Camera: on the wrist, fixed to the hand. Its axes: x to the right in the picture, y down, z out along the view.
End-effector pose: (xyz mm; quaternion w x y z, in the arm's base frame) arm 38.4 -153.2 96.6 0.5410 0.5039 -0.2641 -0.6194
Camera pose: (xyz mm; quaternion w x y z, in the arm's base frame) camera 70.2 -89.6 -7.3 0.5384 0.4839 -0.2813 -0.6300
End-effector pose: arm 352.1 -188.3 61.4 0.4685 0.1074 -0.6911 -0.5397
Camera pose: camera 390.3 -263.2 -32.4 0.4529 0.0871 -0.7036 -0.5406
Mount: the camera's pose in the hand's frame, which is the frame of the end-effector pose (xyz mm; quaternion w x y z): -21.4 -95.3 -79.5 0.9996 -0.0017 -0.0277 0.0066
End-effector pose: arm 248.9 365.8 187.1 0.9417 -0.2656 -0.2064 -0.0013
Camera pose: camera 249.5 241.8 164.9 0.9352 -0.2685 -0.2307 0.0119
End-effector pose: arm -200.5 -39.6 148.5 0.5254 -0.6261 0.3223 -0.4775
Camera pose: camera -291.5 -25.2 234.3 0.5362 -0.6379 0.3126 -0.4560
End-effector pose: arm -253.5 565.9 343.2 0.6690 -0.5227 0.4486 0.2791
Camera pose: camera -207.2 464.1 401.0 0.6785 -0.5130 0.4329 0.2987
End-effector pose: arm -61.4 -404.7 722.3 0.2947 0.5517 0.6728 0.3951
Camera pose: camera -171.5 -449.5 680.7 0.3115 0.5664 0.6601 0.3827
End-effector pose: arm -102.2 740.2 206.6 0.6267 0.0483 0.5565 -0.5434
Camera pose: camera -219.0 767.9 244.6 0.6455 0.0358 0.5395 -0.5394
